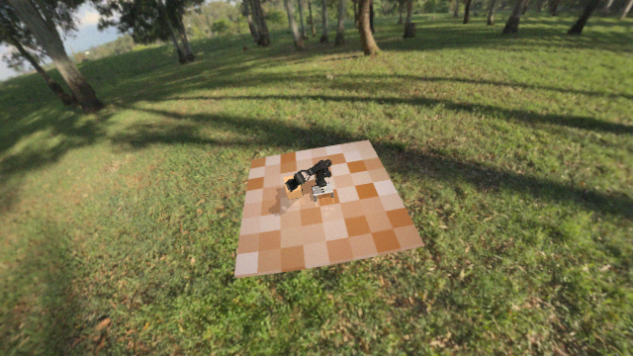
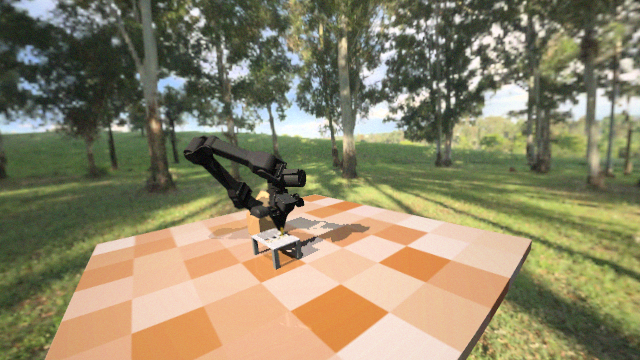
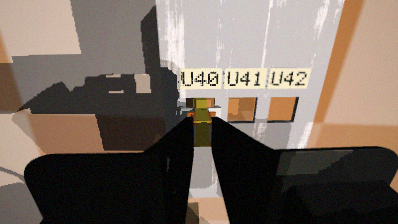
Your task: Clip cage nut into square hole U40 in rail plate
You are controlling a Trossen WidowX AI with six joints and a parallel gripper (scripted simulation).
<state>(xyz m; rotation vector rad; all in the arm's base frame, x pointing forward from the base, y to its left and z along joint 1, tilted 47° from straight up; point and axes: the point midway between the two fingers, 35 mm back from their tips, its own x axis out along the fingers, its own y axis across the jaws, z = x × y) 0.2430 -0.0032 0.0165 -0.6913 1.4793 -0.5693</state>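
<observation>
My gripper tip is now 1 cm above the cage nut.
</observation>
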